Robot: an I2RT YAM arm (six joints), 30 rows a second.
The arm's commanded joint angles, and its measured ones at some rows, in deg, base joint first. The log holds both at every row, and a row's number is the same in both.
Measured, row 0:
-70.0 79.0 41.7 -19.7 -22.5 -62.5
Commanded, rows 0 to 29:
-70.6 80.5 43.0 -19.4 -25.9 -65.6
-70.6 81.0 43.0 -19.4 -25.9 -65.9
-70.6 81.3 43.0 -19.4 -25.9 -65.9
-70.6 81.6 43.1 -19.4 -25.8 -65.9
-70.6 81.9 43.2 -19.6 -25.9 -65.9
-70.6 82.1 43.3 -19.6 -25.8 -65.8
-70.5 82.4 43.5 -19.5 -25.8 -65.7
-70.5 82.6 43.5 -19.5 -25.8 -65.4
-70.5 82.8 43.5 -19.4 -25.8 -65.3
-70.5 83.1 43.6 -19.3 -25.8 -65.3
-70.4 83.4 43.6 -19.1 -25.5 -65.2
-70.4 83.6 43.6 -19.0 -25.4 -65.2
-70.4 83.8 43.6 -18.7 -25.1 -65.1
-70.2 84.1 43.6 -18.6 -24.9 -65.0
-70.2 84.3 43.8 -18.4 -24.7 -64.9
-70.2 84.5 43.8 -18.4 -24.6 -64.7
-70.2 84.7 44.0 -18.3 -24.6 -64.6
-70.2 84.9 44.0 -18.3 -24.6 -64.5
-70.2 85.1 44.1 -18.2 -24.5 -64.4
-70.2 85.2 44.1 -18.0 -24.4 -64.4
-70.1 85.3 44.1 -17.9 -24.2 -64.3
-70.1 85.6 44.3 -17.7 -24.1 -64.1
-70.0 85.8 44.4 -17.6 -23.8 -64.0
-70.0 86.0 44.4 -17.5 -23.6 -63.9
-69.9 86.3 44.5 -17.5 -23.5 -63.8
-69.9 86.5 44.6 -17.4 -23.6 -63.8
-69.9 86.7 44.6 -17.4 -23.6 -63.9
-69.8 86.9 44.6 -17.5 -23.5 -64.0
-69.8 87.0 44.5 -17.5 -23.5 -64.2
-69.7 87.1 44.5 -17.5 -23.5 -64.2
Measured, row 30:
-70.1 86.5 43.1 -18.8 -23.1 -64.1
